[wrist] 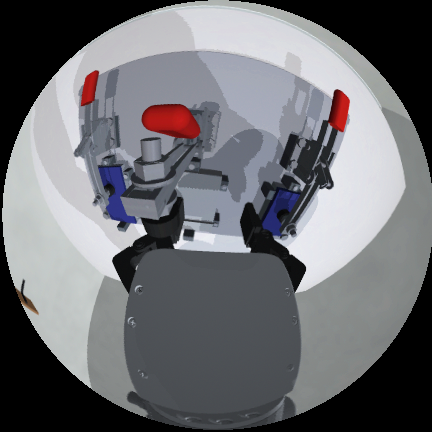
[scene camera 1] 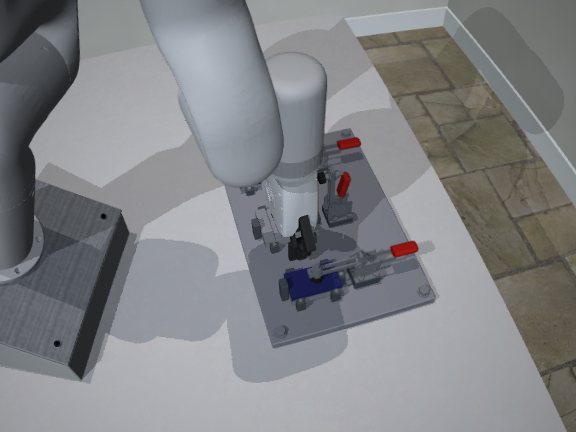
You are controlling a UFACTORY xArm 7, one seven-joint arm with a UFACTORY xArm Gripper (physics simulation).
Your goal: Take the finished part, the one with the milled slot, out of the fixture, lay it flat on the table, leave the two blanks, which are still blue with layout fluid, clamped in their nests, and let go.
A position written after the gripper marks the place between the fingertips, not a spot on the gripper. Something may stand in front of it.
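You'd see the gripper in the wrist view (213,209) and in scene camera 1 (290,235). There's a finished part too, in the wrist view (199,189) and in scene camera 1 (269,231). A blue blank is there in the wrist view and in scene camera 1, and on that blank (wrist: 283,198) and (scene camera 1: 328,268) are the same spot. Then there's a fixture plate, where (wrist: 259,104) and (scene camera 1: 371,237) are the same spot as well.
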